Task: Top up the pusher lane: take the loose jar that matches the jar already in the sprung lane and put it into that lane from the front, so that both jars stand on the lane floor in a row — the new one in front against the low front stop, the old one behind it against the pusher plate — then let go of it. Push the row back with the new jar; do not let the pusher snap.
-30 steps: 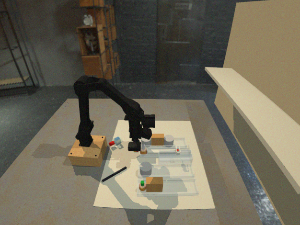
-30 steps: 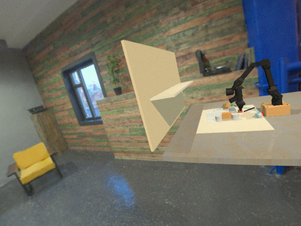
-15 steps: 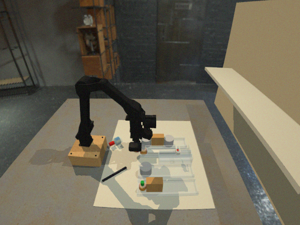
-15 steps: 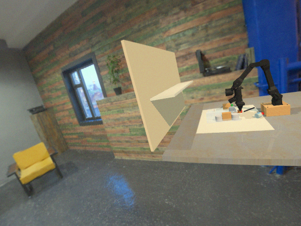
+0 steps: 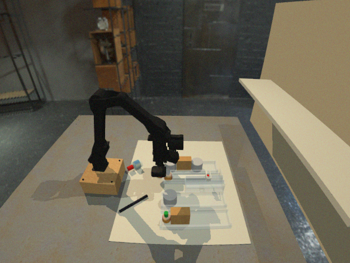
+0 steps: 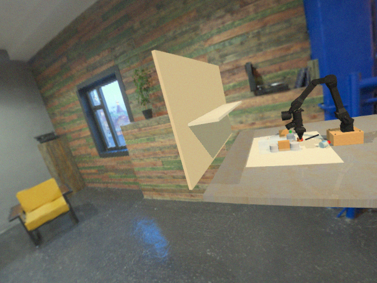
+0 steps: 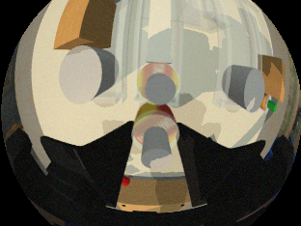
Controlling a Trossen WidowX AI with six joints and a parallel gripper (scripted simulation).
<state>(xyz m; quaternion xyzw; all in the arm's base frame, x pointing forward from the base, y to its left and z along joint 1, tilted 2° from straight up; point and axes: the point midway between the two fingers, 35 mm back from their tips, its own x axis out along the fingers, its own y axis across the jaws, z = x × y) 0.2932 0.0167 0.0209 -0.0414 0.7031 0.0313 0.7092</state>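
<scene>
Right now the clear sprung lane is 190 mm ahead of my gripper tip, 30 mm below it and 10 mm to the right of it. From my gripper tip the other things lie so: pusher plate (150 mm ahead, 20 mm to the right); then black stick (150 mm to the right, 100 mm behind, 50 mm below); then red mark (230 mm ahead, 20 mm to the right, 20 mm above).
</scene>
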